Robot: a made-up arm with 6 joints.
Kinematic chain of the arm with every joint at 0, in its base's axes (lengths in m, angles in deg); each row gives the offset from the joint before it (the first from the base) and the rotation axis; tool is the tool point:
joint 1: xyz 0 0 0.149 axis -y
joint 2: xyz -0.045 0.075 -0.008 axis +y
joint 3: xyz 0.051 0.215 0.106 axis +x
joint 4: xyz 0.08 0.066 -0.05 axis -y
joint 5: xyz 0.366 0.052 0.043 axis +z
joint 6: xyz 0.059 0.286 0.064 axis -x
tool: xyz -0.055 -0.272 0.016
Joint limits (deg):
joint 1: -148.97..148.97
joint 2: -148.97..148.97
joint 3: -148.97..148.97
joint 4: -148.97..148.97
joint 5: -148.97..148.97
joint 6: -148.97..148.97
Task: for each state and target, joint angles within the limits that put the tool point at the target. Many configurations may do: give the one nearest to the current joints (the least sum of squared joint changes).
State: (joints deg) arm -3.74 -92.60 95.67 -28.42 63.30 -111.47
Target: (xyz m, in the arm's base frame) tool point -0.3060 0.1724 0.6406
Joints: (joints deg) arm -28.20 -69.38 128.90 -24.28 49.21 -126.63
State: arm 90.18 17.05 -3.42 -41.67 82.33 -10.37
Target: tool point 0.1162 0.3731 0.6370
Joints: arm 81.01 27.04 24.19 -10.01 88.09 12.77
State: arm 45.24 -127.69 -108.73 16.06 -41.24 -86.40
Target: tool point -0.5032 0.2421 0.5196
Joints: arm 37.98 -116.19 -106.66 26.86 -29.83 -69.09
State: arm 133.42 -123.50 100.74 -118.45 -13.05 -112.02
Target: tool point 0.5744 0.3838 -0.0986
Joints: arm 118.52 -111.63 104.97 -126.01 10.95 -95.48
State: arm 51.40 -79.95 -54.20 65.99 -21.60 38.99
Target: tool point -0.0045 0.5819 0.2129
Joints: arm 61.25 -94.23 -104.02 84.99 -15.51 1.24
